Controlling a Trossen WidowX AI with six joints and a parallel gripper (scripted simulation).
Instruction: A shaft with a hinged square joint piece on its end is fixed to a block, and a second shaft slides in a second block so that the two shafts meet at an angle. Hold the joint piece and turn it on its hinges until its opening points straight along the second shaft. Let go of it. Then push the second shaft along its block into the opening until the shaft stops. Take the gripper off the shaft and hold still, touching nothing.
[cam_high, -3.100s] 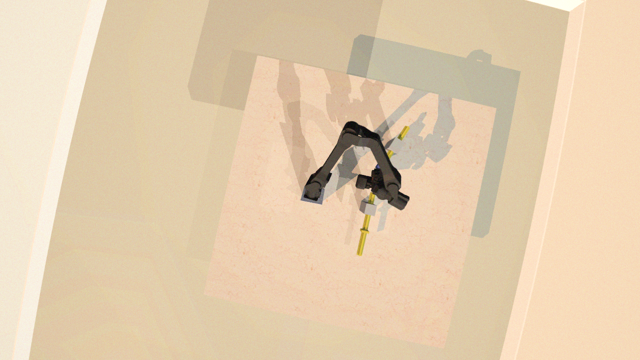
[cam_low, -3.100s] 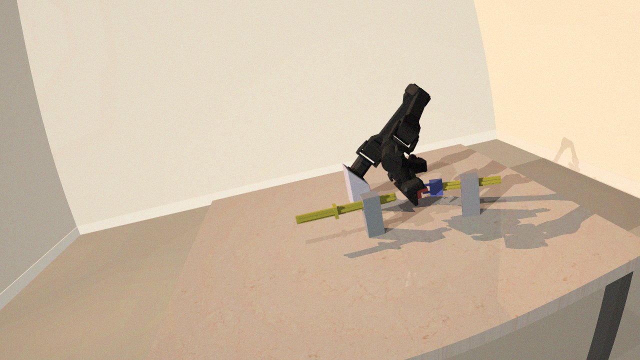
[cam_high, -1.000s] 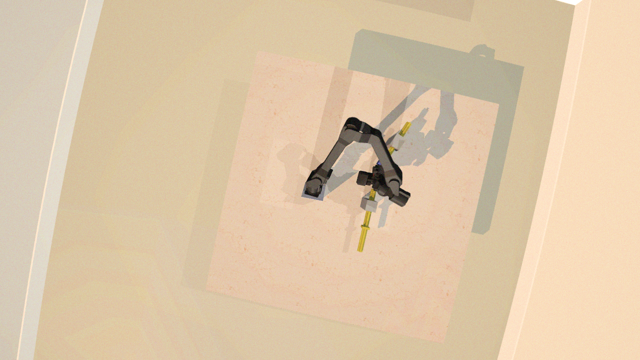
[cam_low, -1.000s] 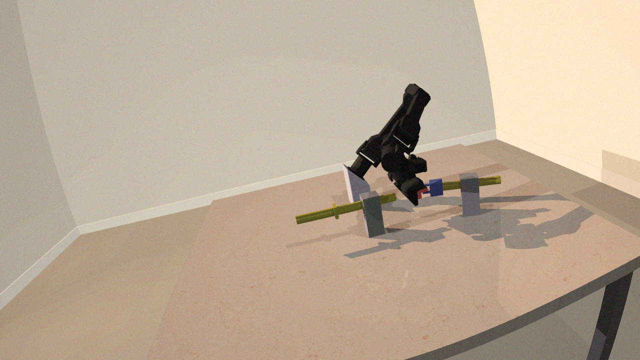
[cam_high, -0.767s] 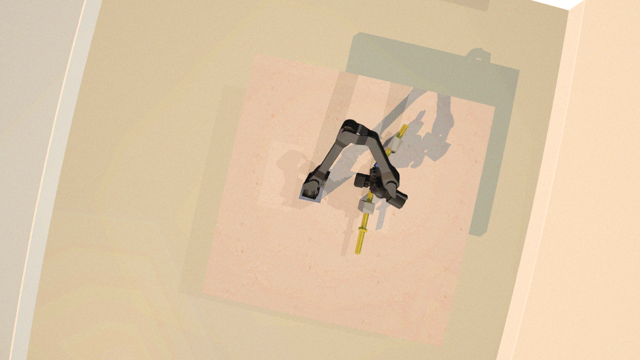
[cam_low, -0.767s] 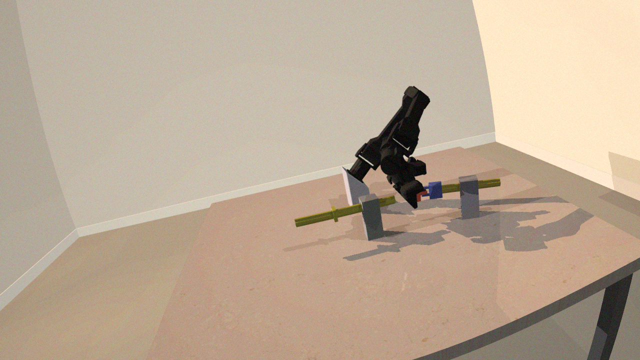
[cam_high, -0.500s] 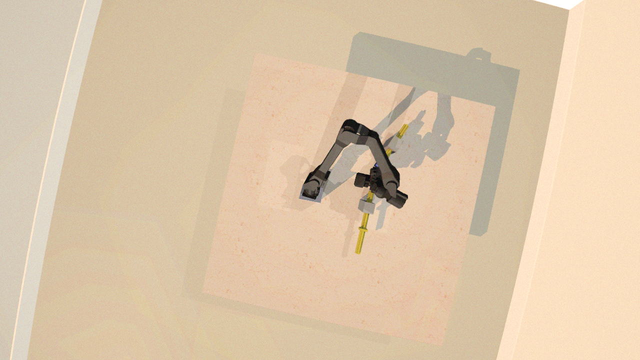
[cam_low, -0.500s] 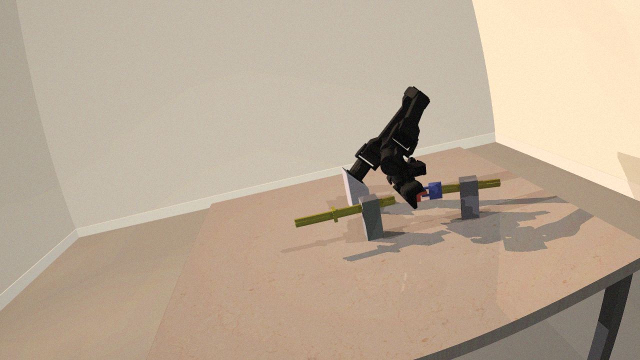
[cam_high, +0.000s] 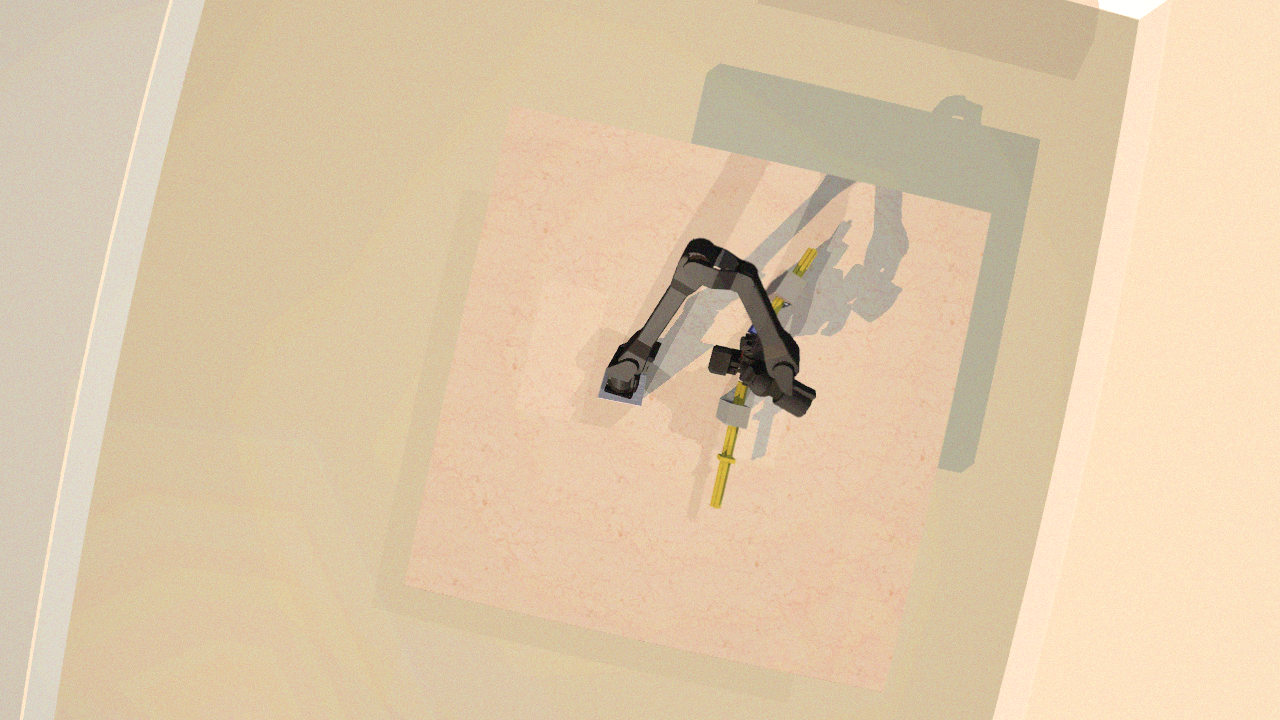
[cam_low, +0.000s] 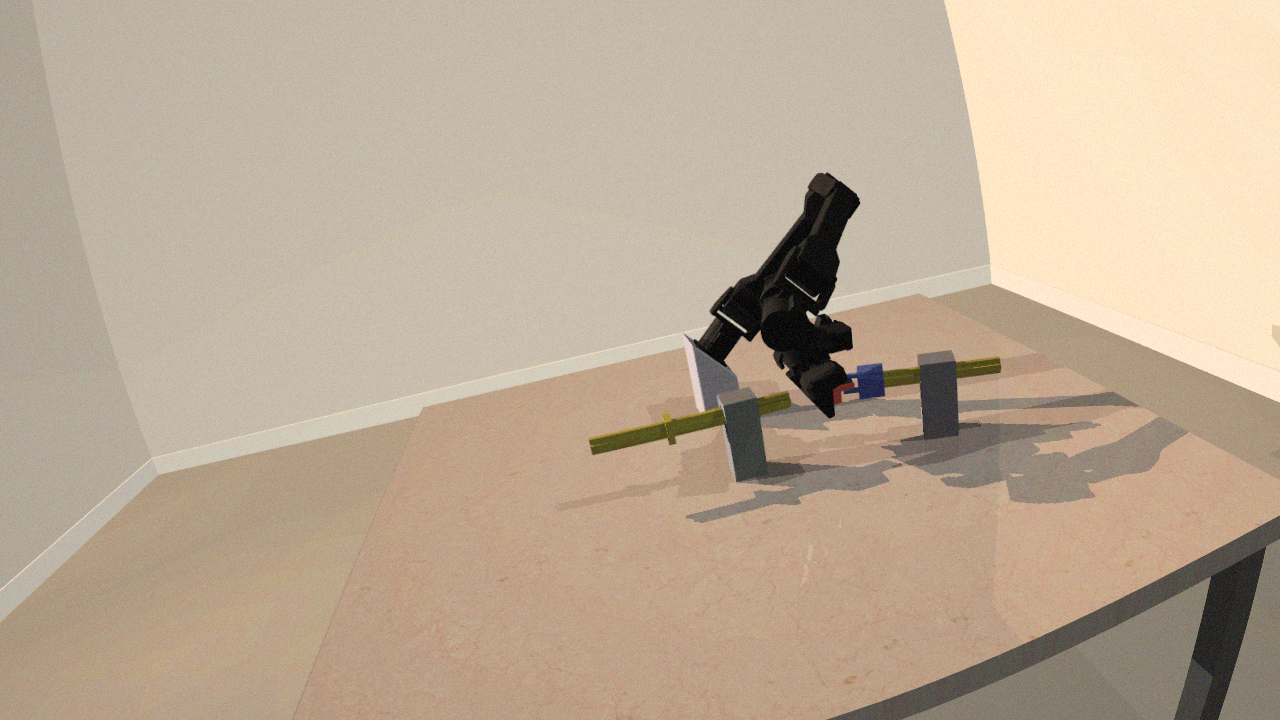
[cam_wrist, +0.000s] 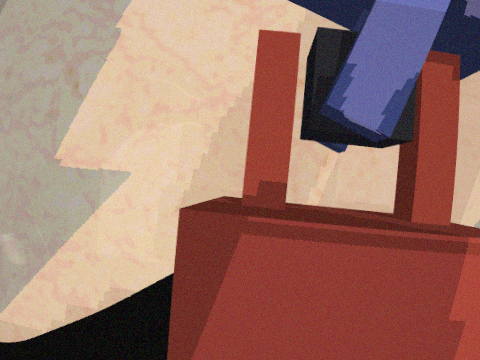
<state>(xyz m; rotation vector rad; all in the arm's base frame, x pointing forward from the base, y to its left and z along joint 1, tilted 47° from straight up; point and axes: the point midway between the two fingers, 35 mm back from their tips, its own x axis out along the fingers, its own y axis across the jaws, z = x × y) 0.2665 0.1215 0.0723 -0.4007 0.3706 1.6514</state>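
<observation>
Now: gripper tip 10 mm to the right of the red square joint piece and 40 mm below it.
</observation>
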